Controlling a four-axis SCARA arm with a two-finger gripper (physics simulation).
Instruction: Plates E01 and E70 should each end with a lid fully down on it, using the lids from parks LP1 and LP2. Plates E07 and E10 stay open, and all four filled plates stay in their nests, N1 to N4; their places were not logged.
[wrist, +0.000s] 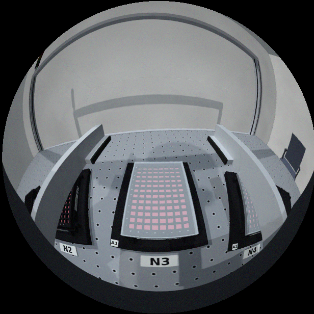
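Note:
My gripper (158, 128) is open and empty, its two pads wide apart above and beyond nest N3 (199, 220). In that nest a plate (159, 200) with pink-looking wells lies under a clear lid (159, 233), which looks level and seated. In nest N2 (85, 220), at the left, a dark plate (65, 214) shows red wells with no lid visible on the part in view. In nest N4 (234, 220), at the right, a plate (252, 216) looks pale and pinkish, as under a clear lid; the right finger hides part of it. Plate codes cannot be read. N1, LP1 and LP2 cannot be made out.
The nests stand on a grey perforated bench (102, 200). Name labels N2 (68, 249), N3 (159, 261) and N4 (252, 252) are at their near edges. Parts of further black fixtures show at the far left and far right. A dark chair (295, 150) stands beyond the bench at the right.

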